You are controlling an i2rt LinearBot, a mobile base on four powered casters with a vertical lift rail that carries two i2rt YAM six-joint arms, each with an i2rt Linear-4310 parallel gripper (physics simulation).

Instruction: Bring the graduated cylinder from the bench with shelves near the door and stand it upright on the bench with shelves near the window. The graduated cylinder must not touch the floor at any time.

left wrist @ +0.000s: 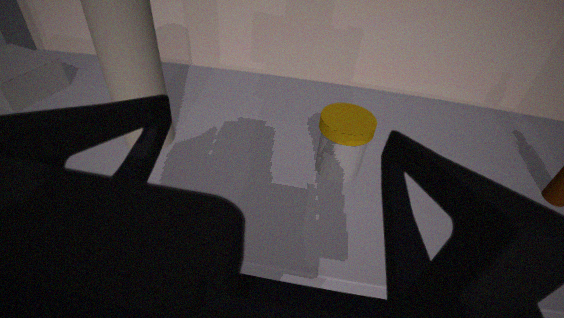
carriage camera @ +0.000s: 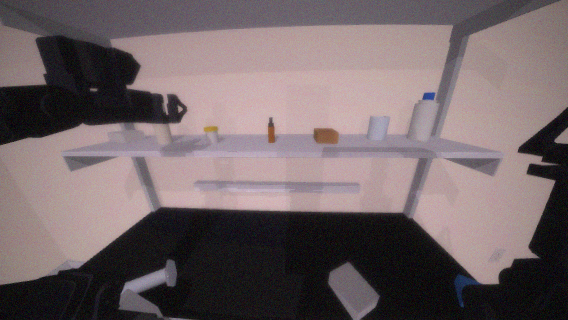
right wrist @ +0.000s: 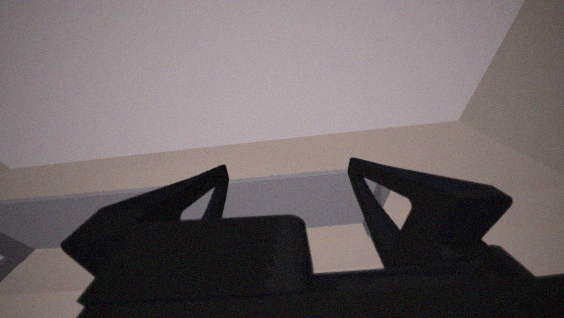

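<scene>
A pale cylinder with a wide flat foot, which looks like the graduated cylinder, lies on its side on the black bench top at the lower left of the carriage view. Its near end is by a light grey piece and the dark arm. My left gripper is open and empty, high above the bench and in front of the middle shelf. In its wrist view a yellow-lidded jar stands beyond the fingers. My right gripper is open and empty at the right edge of the carriage view.
The middle shelf carries a cream cylinder, an amber bottle, a brown box, a pale beaker and a blue-capped bottle. A white block and a blue object are on the bench.
</scene>
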